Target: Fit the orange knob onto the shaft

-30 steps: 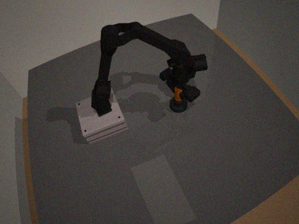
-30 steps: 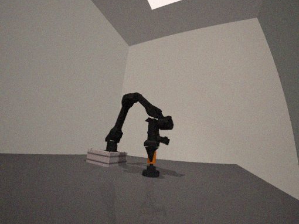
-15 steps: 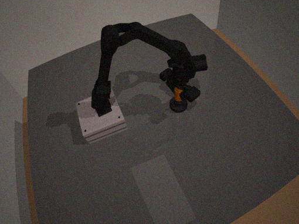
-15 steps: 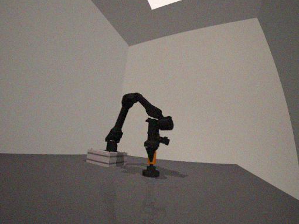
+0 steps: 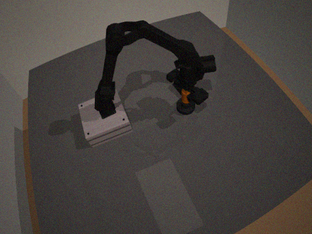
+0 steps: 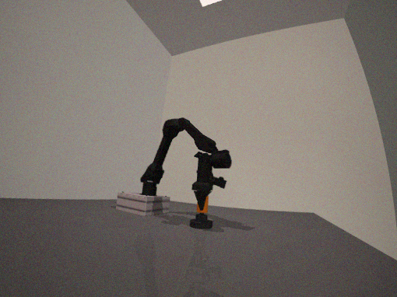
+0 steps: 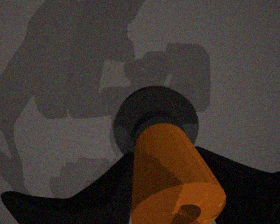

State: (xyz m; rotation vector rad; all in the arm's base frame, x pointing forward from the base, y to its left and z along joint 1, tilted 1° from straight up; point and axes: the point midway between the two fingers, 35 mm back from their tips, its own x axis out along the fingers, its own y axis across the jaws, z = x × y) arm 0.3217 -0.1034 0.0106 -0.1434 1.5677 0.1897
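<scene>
Right now the dark round pedestal is 3 cm below my gripper tip. From my gripper tip the other things lie so: orange knob: 2 cm above.
</scene>
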